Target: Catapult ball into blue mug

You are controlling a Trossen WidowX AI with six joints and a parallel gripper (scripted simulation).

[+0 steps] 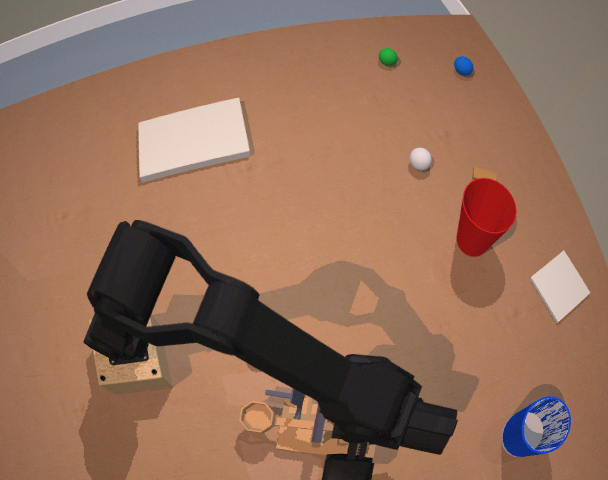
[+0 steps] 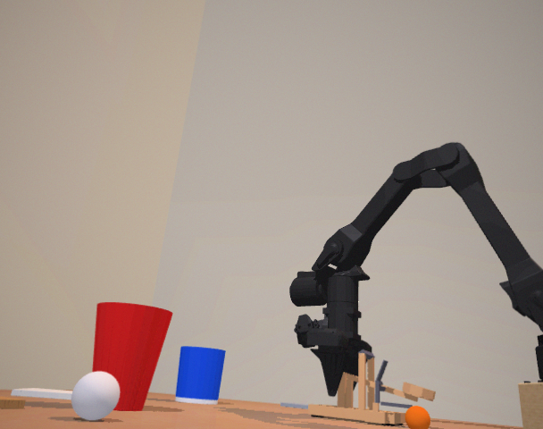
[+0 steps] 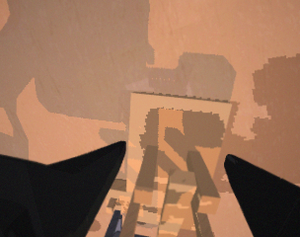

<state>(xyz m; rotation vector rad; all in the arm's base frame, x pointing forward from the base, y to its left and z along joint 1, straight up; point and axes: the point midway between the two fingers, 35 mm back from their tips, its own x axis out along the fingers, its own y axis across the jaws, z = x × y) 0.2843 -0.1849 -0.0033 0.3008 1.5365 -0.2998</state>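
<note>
My gripper tip is now 40 mm past the catapult upright frame, 20 mm to the right of it and 50 mm below it. Also, from my gripper tip: blue mug: 270 mm ahead, 100 mm to the right; then orange ball: 90 mm behind, 160 mm to the left, 20 mm below; then catapult: 60 mm behind, 40 mm to the left, 20 mm above.
</note>
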